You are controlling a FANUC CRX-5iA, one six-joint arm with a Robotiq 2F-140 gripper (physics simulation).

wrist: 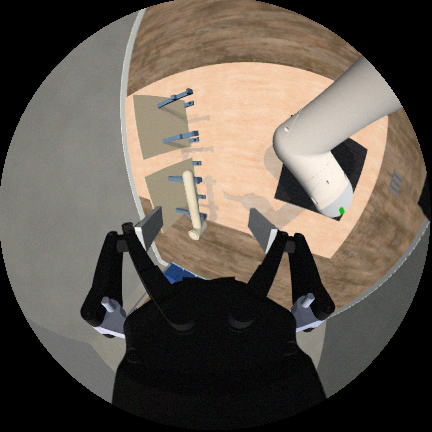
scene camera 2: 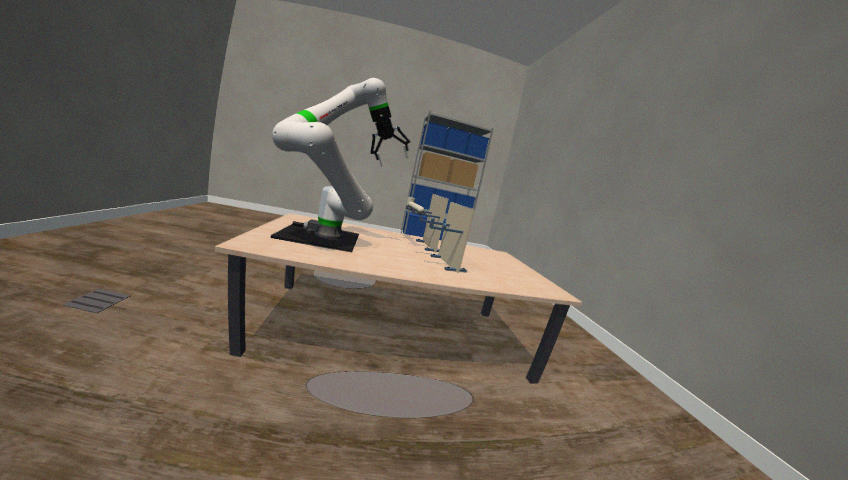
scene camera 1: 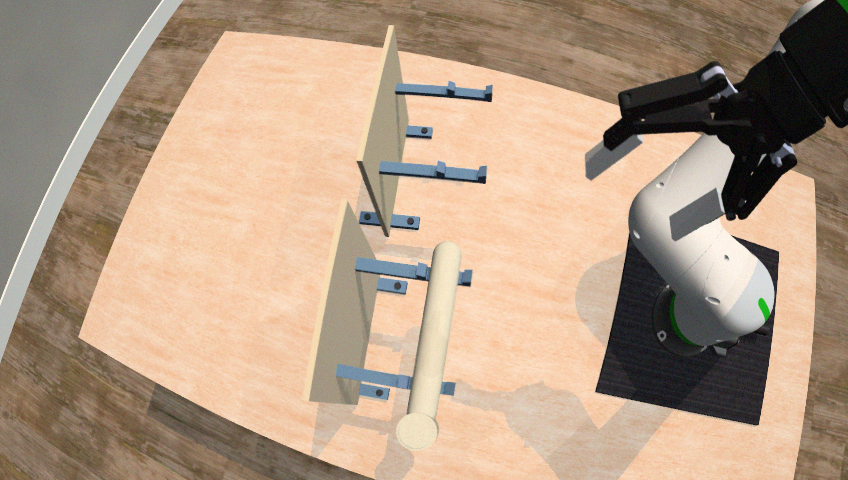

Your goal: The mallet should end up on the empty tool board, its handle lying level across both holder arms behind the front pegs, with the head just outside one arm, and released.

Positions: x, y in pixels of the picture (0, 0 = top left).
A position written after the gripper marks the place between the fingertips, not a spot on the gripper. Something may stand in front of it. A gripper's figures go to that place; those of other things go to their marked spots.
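Gripper (wrist: 205, 216) 0.19 m from the lens; a mallet (wrist: 199, 226) 0.55 m from the lens.
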